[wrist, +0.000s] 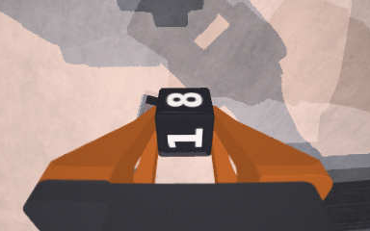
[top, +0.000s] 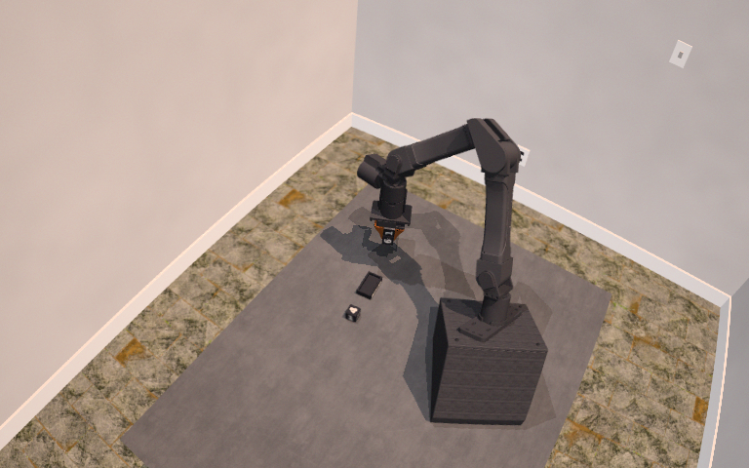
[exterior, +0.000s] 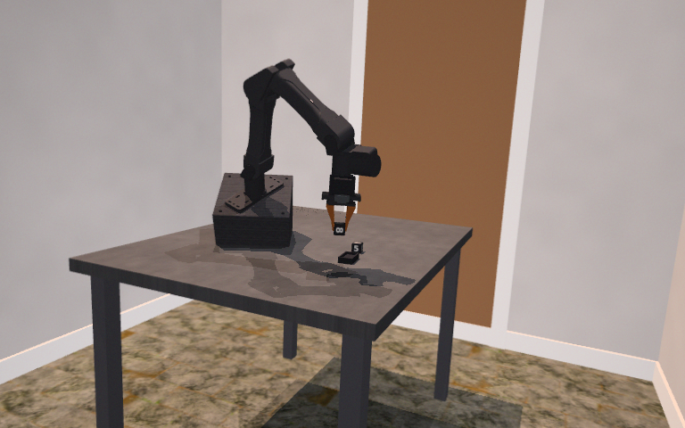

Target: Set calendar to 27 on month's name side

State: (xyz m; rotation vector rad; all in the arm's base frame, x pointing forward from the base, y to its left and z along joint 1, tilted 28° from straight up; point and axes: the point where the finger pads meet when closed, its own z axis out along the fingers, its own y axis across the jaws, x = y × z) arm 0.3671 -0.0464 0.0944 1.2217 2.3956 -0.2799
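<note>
The black tray lies 2 cm behind my hand, 9 cm to the left of it and 11 cm below it. Also, from my hand: black digit cube (right at my hand); then black cube (5 cm behind, 20 cm to the left, 10 cm below).
</note>
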